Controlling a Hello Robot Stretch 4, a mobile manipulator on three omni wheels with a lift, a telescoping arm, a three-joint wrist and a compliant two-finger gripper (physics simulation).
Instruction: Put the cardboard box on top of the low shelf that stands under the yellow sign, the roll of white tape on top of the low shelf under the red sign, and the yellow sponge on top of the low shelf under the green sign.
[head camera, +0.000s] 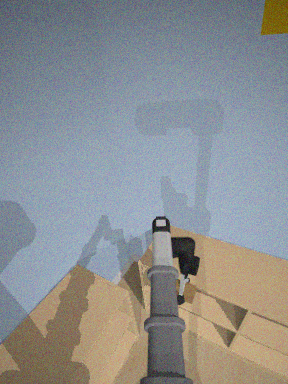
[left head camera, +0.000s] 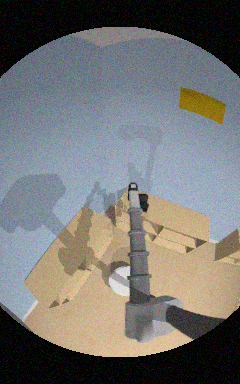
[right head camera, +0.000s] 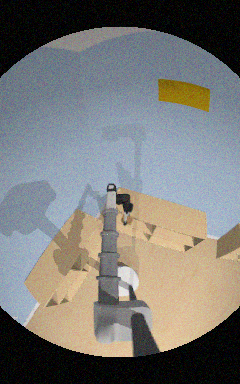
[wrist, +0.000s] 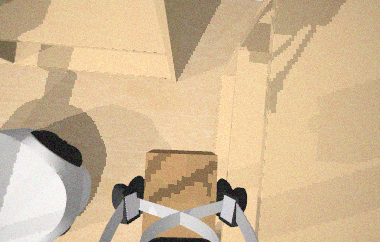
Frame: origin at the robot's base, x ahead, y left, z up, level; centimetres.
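Where they show: gripper, fingertip midpoint: (head camera: 183, 294) (right head camera: 126, 220) (wrist: 180, 192); robot's base at its link origin: (left head camera: 125, 279) (right head camera: 121, 279).
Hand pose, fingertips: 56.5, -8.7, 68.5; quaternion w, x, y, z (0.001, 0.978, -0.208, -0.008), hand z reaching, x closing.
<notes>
Each offset is from my fingertips to the top centre of the thing, as dx, dy, dz. "spot": to the spot under its first point. Level surfaces: height alone.
My gripper (head camera: 183, 290) (right head camera: 127, 217) (wrist: 180, 192) is shut on the cardboard box @(-0.1, -0.2, +4.9) (wrist: 181, 172), a brown block with darker shadow stripes, held between the two black fingertips. In the head view, the gripper hangs by the front of the low shelf @(dz -10.3) (head camera: 240, 272) (left head camera: 180, 215) (right head camera: 172, 212). That shelf stands at the wall below the yellow sign @(+31.8, -48.9, +113.9) (head camera: 276, 17) (left head camera: 202, 105) (right head camera: 184, 94). In the wrist view, the shelf's top lies to the right of the box. The white tape, the yellow sponge and the red and green signs do not show.
Another low shelf (left head camera: 60, 260) (right head camera: 52, 262) stands at the left, angled towards the first across a narrow corner gap. Part of a third shelf @(spot: -48.9, -156.8, -31.9) (left head camera: 229, 245) (right head camera: 230, 242) shows at the right. My round white base (left head camera: 119, 281) (right head camera: 129, 280) (wrist: 30, 185) stands between the shelves.
</notes>
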